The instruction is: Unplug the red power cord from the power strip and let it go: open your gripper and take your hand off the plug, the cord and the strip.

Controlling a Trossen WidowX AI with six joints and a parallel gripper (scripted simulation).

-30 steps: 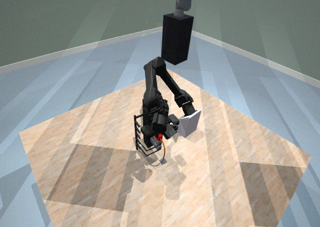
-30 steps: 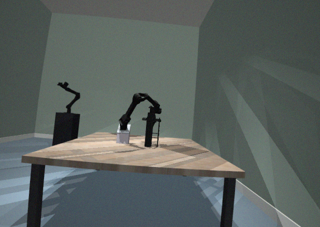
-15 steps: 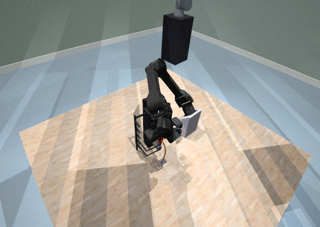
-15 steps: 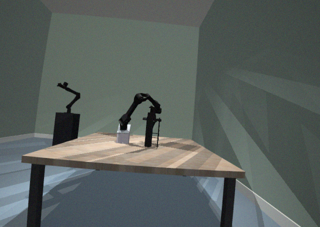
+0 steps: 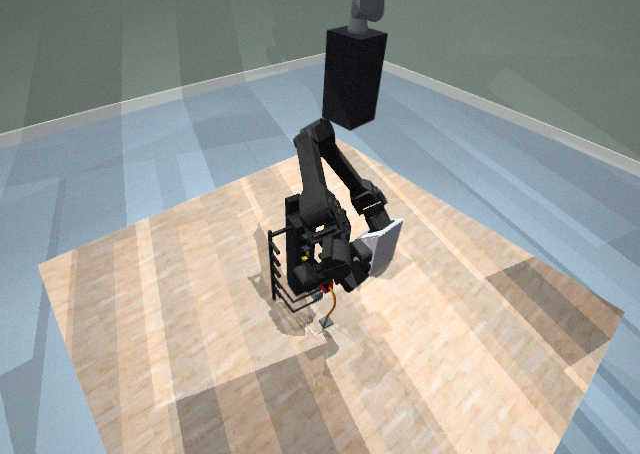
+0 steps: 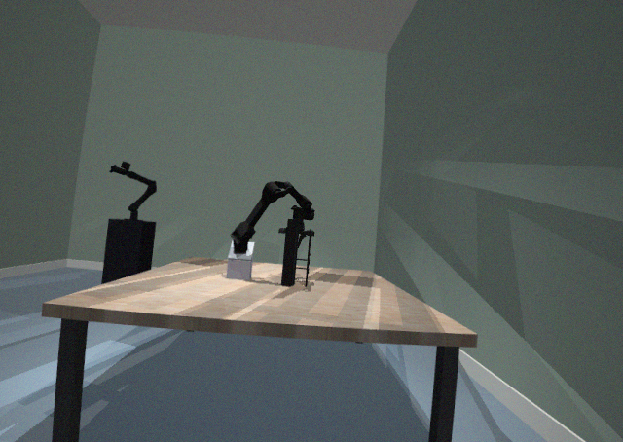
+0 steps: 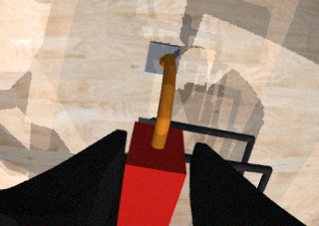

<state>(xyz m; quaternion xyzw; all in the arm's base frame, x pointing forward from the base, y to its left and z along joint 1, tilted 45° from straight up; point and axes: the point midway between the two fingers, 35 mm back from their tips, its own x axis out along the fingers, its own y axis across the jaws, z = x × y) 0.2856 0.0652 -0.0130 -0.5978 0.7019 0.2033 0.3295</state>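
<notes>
My gripper tip is 5 cm to the left of the red plug, 1 cm past it and 1 cm above it. Round my gripper tip: grey plate: 17 cm below.
</notes>
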